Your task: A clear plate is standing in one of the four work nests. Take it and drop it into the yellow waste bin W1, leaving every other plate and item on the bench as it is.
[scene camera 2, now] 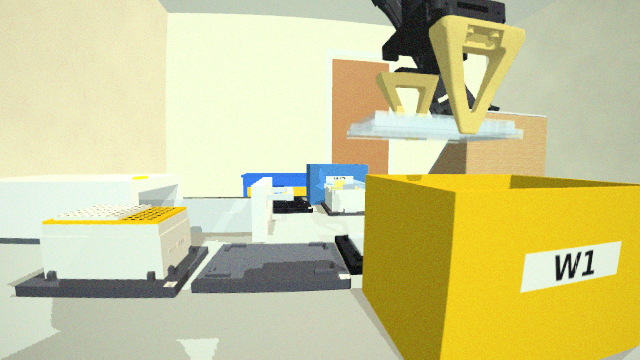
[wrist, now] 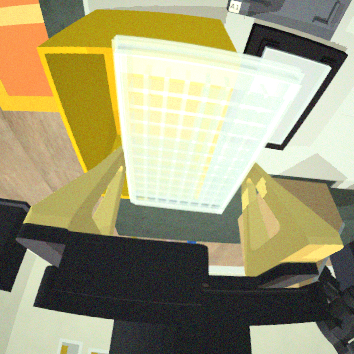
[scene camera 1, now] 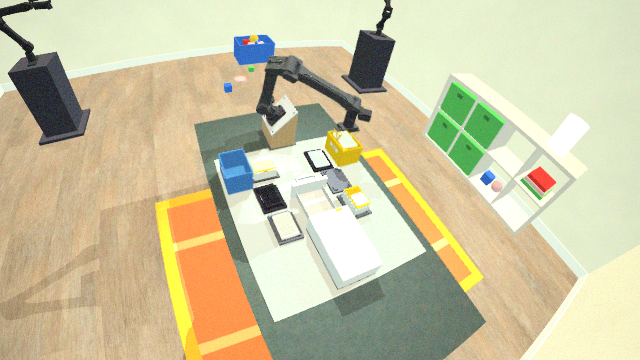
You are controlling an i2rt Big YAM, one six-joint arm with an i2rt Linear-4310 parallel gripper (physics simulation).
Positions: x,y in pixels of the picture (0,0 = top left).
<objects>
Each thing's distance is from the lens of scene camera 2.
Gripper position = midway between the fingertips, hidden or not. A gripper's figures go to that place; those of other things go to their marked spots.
my gripper (scene camera 2: pixel 434 138): 25 cm
yellow-topped tip box (scene camera 2: pixel 104 241): 32 cm
</objects>
